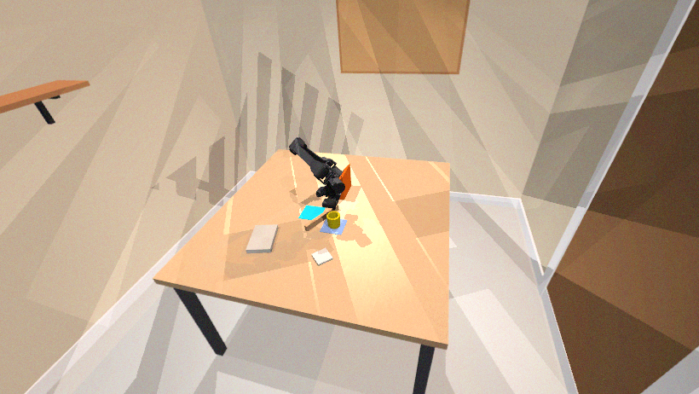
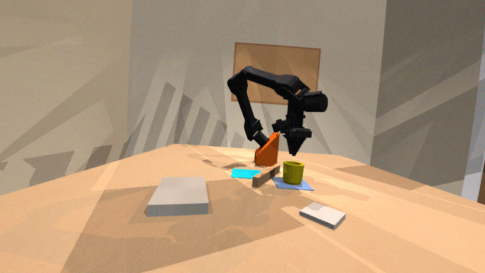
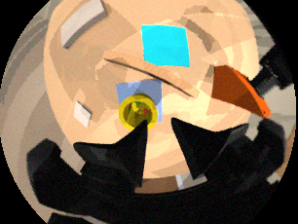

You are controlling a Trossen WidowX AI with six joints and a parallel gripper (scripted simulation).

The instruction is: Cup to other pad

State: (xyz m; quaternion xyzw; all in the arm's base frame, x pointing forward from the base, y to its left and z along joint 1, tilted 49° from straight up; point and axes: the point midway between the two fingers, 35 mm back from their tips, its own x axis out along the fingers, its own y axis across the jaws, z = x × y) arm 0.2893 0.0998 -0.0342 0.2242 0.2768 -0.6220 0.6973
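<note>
Right now the yellow cup is 60 mm below my gripper tip and 30 mm ahead of it. From my gripper tip the other things lie so: cyan pad (160 mm to the right, 100 mm below, 30 mm behind); brown wooden bar (90 mm below, 80 mm to the right); blue-grey pad (100 mm below, 40 mm ahead).
</note>
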